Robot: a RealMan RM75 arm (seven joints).
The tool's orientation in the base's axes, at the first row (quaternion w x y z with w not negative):
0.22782 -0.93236 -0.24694 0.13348
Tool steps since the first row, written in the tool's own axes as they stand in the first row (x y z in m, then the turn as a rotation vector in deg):
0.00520 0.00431 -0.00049 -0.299 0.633 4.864
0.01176 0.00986 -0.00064 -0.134 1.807 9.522
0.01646 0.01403 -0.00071 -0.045 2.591 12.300
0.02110 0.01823 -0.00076 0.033 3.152 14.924
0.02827 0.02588 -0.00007 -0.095 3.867 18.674
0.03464 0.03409 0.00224 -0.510 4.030 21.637
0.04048 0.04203 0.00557 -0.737 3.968 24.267
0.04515 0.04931 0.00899 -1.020 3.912 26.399
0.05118 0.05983 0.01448 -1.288 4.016 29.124
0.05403 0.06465 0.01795 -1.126 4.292 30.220
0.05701 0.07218 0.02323 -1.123 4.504 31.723
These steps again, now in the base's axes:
0.00628 -0.00080 -0.00240 -1.757 1.100 -4.456
0.01408 -0.00173 -0.00589 -2.832 1.949 -9.063
0.01973 -0.00254 -0.00852 -3.448 2.385 -11.850
0.02534 -0.00339 -0.01117 -4.106 2.933 -14.394
0.03418 -0.00533 -0.01650 -5.284 3.659 -17.955
0.04200 -0.00753 -0.02338 -6.639 4.379 -20.528
0.04889 -0.00944 -0.03094 -7.806 5.253 -22.730
0.05449 -0.01141 -0.03809 -8.837 5.914 -24.499
0.06179 -0.01445 -0.04880 -10.006 6.672 -26.858
0.06487 -0.01545 -0.05454 -10.155 6.936 -27.959
0.06848 -0.01783 -0.06319 -10.611 7.313 -29.357

